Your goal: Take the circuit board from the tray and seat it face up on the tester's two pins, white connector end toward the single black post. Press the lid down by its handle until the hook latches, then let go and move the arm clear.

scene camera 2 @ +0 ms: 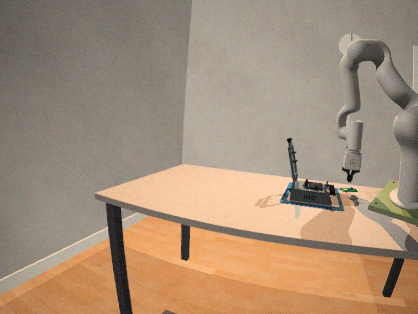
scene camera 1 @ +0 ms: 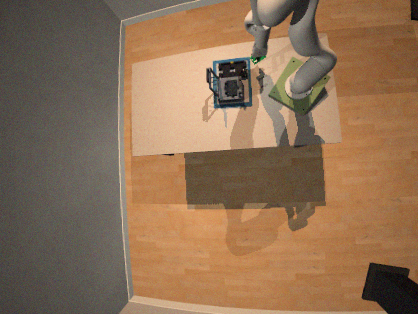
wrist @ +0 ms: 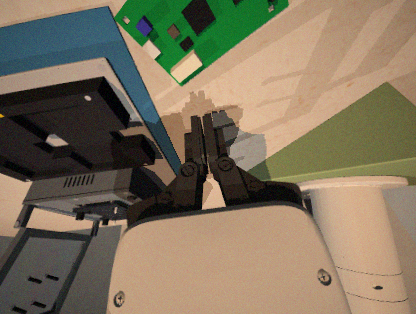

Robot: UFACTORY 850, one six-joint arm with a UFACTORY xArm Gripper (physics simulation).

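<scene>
The green circuit board [scene camera 1: 257, 60] [scene camera 2: 348, 189] [wrist: 167, 30] lies component side up beside the blue base, a white block at its near edge in the wrist view. No tray can be made out under it. The grey and black tester [scene camera 1: 231, 90] [scene camera 2: 311, 196] [wrist: 95, 182] stands on the blue base. Its lid [scene camera 1: 210, 80] [scene camera 2: 293, 162] [wrist: 45, 262] stands raised, with the dark handle end [scene camera 2: 289, 140] on top. My gripper [scene camera 2: 349, 180] [wrist: 203, 126] is shut and empty, above the table near the board, apart from it. The pins and single post cannot be told apart.
The blue base [scene camera 1: 215, 103] [scene camera 2: 284, 199] [wrist: 117, 45] extends around the tester. The arm's green mounting plate [scene camera 1: 280, 90] [scene camera 2: 382, 202] [wrist: 345, 132] is on the other side of the gripper. All stand on the pale table [scene camera 1: 165, 110] [scene camera 2: 185, 195].
</scene>
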